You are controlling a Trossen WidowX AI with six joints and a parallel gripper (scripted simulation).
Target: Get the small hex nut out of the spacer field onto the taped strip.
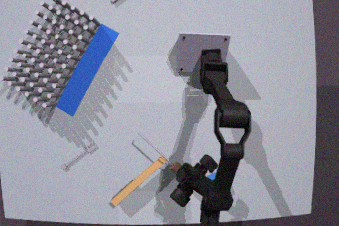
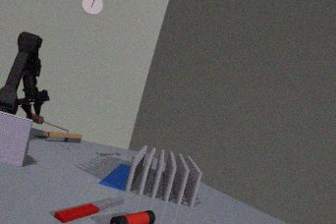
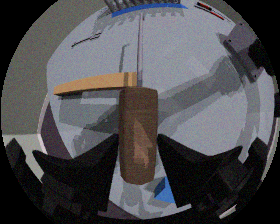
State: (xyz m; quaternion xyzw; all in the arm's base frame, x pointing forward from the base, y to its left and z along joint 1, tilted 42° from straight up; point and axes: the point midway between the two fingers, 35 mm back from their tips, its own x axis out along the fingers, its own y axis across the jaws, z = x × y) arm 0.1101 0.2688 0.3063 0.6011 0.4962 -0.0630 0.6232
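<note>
Now: gripper tip 70 mm short of the brown-handled hook tool and 80 mm to the left of it. From my gripper tip the other things lie so: wrench 390 mm ahead, 60 mm to the right, 80 mm below; then blue taped strip 330 mm ahead, 390 mm to the right, 80 mm below; then hex nut 440 mm ahead, 510 mm to the right, 80 mm below.
</note>
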